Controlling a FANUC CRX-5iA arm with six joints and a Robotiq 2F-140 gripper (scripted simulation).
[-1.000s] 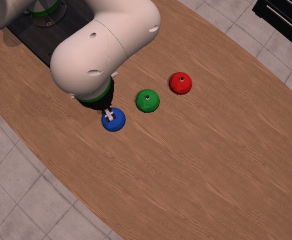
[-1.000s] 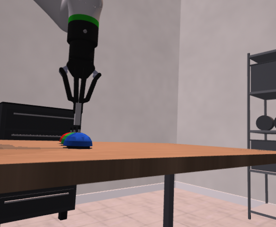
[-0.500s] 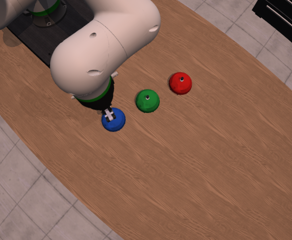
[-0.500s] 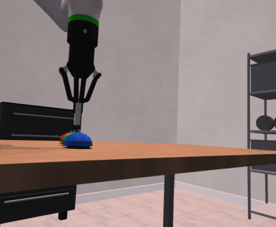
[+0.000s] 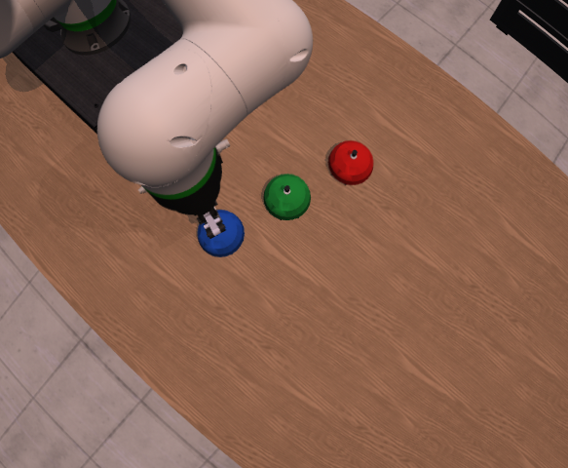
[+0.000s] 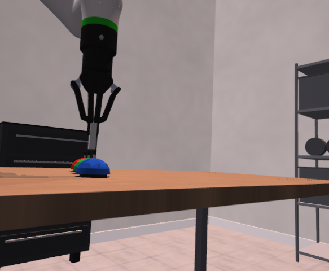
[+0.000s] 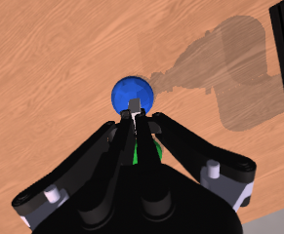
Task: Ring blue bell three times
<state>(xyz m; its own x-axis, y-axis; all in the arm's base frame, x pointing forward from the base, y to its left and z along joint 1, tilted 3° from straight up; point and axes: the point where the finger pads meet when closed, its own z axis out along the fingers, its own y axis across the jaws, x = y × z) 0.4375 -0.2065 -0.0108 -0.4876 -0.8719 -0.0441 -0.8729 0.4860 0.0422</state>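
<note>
My gripper is now 1 cm short of the blue bell and 6 cm above it. The rest, counted from my hand: green bell (7 cm ahead, 11 cm to the left, 6 cm below); then red bell (14 cm ahead, 23 cm to the left, 6 cm below).
</note>
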